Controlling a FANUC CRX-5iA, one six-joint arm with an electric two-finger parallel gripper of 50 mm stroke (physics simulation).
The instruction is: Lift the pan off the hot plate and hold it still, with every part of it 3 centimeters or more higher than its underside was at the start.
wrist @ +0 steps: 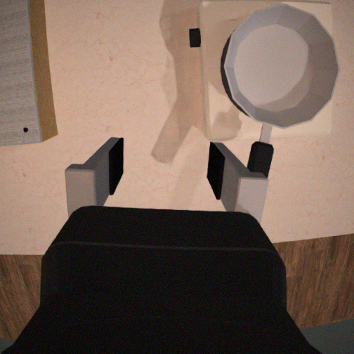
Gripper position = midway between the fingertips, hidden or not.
Note:
I see my gripper (pixel 165 157) and a grey pan (pixel 282 70).

